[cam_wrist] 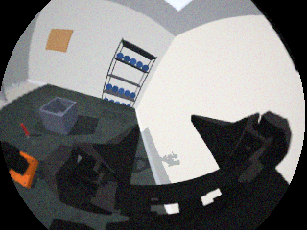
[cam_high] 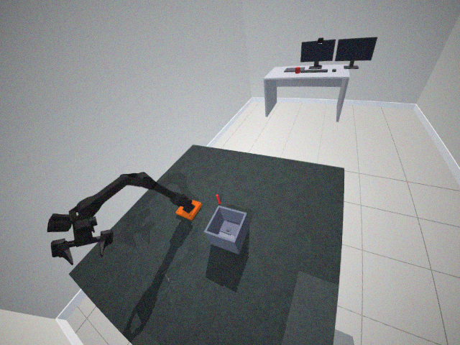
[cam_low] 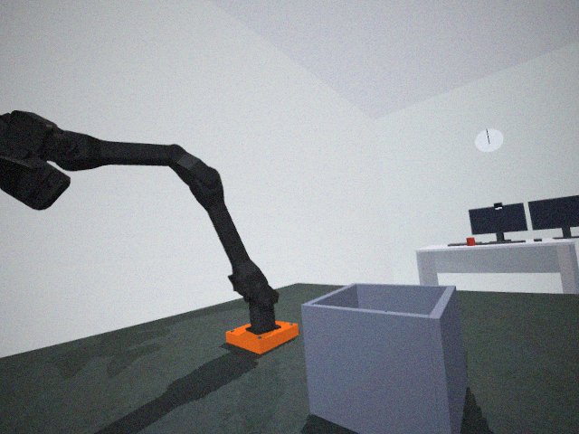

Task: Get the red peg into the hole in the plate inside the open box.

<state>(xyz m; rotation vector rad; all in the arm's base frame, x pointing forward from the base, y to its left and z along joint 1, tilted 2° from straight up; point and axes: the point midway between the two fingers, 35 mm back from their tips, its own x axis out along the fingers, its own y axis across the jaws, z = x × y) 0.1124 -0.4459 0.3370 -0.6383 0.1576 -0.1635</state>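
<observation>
My gripper tip is now 590 mm to the right of the red peg and 330 mm above it. The rest, counted from my gripper tip: plate 460 mm to the left, 320 mm below, 190 mm ahead.
</observation>
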